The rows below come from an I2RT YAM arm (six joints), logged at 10 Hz.
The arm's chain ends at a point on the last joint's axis. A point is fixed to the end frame.
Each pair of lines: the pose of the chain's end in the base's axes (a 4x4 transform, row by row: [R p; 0 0 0 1], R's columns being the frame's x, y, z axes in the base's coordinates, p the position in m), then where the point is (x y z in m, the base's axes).
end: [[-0.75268 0.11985 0.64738 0.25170], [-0.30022 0.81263 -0.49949 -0.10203], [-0.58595 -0.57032 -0.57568 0.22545], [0 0 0 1]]
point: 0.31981 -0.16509 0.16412
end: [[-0.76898 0.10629 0.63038 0.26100], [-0.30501 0.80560 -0.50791 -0.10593], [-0.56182 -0.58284 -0.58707 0.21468], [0 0 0 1]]
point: 0.32728 -0.16988 0.15227
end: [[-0.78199 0.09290 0.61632 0.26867], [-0.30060 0.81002 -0.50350 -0.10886], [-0.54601 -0.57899 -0.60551 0.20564], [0 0 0 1]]
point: 0.33345 -0.17234 0.14121
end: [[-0.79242 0.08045 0.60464 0.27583], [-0.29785 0.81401 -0.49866 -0.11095], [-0.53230 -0.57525 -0.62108 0.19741], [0 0 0 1]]
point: 0.33938 -0.17392 0.13128
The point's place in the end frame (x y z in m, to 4 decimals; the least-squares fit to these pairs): 0.0036 -0.0081 0.1109
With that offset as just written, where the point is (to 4 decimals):
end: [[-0.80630 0.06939 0.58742 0.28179], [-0.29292 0.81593 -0.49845 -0.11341], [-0.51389 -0.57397 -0.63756 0.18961], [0 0 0 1]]
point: 0.3435 -0.1764 0.1217
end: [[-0.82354 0.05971 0.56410 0.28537], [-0.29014 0.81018 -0.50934 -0.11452], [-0.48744 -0.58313 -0.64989 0.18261], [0 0 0 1]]
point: 0.3445 -0.1786 0.1135
